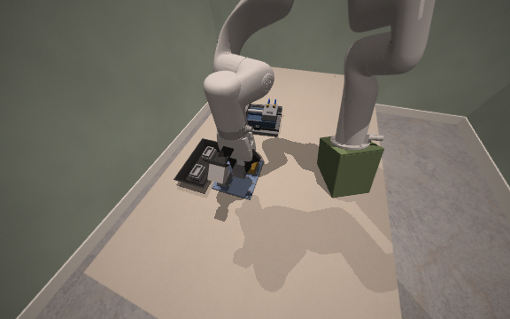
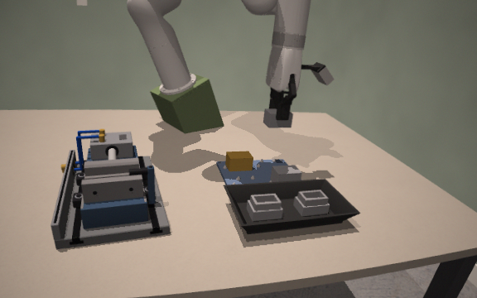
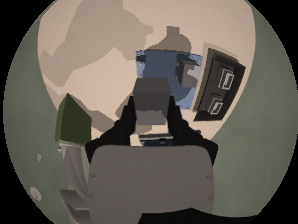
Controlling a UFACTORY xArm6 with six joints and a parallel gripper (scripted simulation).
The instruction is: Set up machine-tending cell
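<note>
Now: the vise 9 cm ahead of my hand, 39 cm to the right of it and 12 cm below it. Also, from my hand: brass blank (9 cm to the right, 14 cm below).
</note>
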